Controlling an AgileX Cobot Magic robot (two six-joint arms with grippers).
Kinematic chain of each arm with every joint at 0, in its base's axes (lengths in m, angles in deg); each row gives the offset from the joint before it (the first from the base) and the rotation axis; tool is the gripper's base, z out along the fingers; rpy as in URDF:
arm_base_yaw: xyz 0 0 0.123 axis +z
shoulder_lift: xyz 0 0 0 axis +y
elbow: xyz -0.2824 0 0.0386 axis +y
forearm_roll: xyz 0.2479 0 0.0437 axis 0.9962 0 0.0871
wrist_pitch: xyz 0 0 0 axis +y
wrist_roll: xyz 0.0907 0 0.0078 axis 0.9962 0 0.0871
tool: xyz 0 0 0 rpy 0 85 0
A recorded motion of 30 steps. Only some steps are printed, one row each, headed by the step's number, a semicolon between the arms.
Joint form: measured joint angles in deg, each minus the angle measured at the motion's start. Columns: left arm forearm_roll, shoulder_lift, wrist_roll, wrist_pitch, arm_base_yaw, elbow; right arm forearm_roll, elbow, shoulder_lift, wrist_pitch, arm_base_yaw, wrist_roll.
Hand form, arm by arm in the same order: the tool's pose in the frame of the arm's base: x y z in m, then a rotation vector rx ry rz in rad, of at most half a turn. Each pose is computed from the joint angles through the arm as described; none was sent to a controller.
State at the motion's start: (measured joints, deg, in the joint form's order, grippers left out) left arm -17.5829 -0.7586 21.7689 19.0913 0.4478 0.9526; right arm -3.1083 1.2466 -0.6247 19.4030 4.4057 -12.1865
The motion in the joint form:
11: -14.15 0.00 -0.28 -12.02 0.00 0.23; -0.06 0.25 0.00 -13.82 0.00 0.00
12: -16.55 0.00 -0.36 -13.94 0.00 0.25; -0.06 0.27 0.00 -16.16 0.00 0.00
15: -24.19 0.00 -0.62 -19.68 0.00 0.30; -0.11 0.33 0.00 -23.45 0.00 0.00
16: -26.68 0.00 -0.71 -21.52 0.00 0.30; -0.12 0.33 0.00 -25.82 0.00 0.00
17: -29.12 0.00 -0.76 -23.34 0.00 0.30; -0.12 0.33 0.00 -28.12 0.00 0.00
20: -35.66 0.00 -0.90 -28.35 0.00 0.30; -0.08 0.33 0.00 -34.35 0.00 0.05
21: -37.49 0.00 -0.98 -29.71 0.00 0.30; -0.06 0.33 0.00 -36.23 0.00 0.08
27: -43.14 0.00 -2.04 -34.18 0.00 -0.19; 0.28 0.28 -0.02 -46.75 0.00 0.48
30: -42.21 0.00 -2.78 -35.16 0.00 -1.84; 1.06 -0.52 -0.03 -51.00 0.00 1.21
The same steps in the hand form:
11: 0.0562 -0.0055 0.1973 -0.0959 1.5961 -0.1820; 0.0566 0.0039 0.1960 -0.2699 1.5752 -0.1527
12: 0.0563 -0.0042 0.2000 -0.1390 1.5633 -0.2065; 0.0566 0.0041 0.1996 -0.2648 1.5350 -0.1532
15: 0.0561 0.0010 0.2072 -0.2780 1.4646 -0.2796; 0.0557 0.0046 0.2108 -0.2494 1.4095 -0.1551
16: 0.0558 0.0030 0.2092 -0.3244 1.4326 -0.3015; 0.0551 0.0048 0.2145 -0.2442 1.3684 -0.1555
17: 0.0555 0.0052 0.2111 -0.3700 1.4013 -0.3212; 0.0544 0.0050 0.2181 -0.2390 1.3286 -0.1558
20: 0.0542 0.0121 0.2151 -0.4959 1.3159 -0.3677; 0.0517 0.0053 0.2276 -0.2238 1.2208 -0.1550
21: 0.0537 0.0141 0.2159 -0.5319 1.2927 -0.3803; 0.0506 0.0054 0.2304 -0.2189 1.1883 -0.1543
27: 0.0514 0.0210 0.2207 -0.6531 1.2055 -0.4271; 0.0432 0.0054 0.2457 -0.1860 1.0062 -0.1445
30: 0.0490 0.0221 0.2313 -0.6471 1.1628 -0.4254; 0.0381 0.0046 0.2558 -0.1563 0.9212 -0.1257

